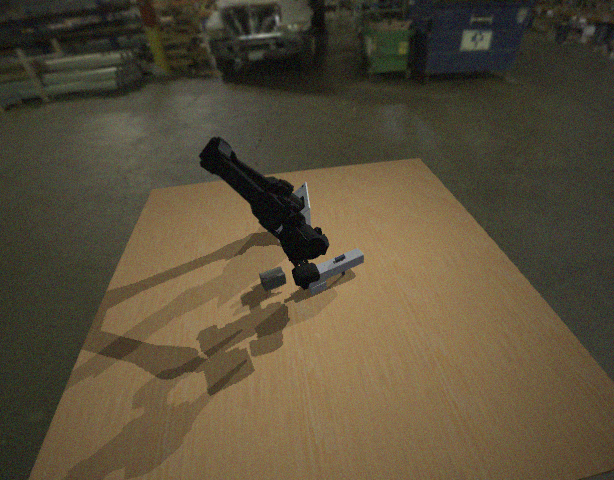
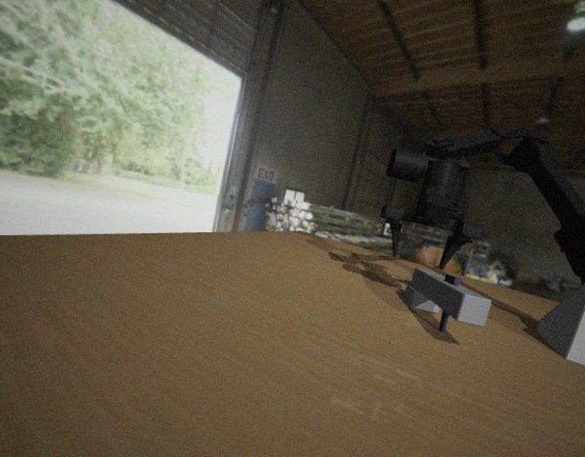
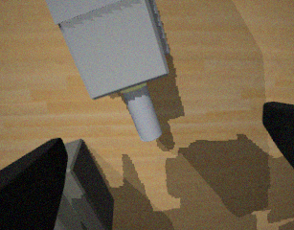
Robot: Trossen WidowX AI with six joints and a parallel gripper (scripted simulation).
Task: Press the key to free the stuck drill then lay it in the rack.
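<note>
Right now my gripper tip is 3 cm past the drill, 4 cm to the right of it and 2 cm above it. The rest, counted from my gripper tip: grey block 5 cm behind, 10 cm to the left, 3 cm below; then dark blue key 6 cm behind, 12 cm to the left, 2 cm below; then dark grey rack 5 cm behind, 9 cm to the right, 6 cm below.
</note>
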